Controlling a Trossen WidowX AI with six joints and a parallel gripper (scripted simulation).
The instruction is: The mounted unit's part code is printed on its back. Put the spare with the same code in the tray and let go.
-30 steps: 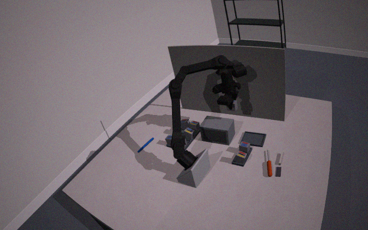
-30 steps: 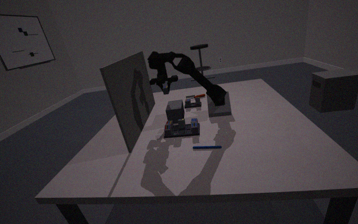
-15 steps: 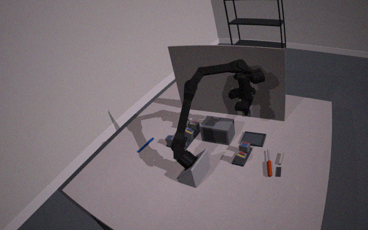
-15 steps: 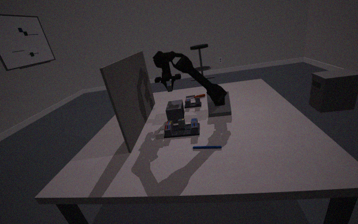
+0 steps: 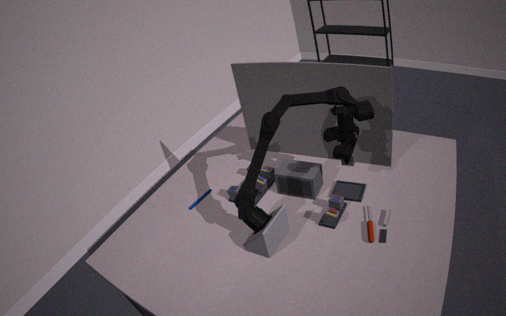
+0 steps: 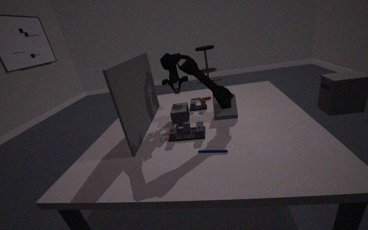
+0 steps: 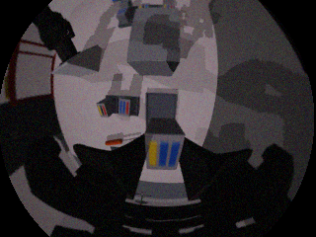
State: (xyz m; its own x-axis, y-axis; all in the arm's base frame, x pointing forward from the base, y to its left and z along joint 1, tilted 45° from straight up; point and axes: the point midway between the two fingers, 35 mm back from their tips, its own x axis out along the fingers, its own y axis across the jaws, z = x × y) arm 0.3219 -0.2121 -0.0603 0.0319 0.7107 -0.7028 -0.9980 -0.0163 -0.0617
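Now: gripper tip 140 mm above the tray. The rest, counted from my gripper tip: blue pen: 220 mm behind, 570 mm to the left, 140 mm below; then grey spare: 20 mm above.
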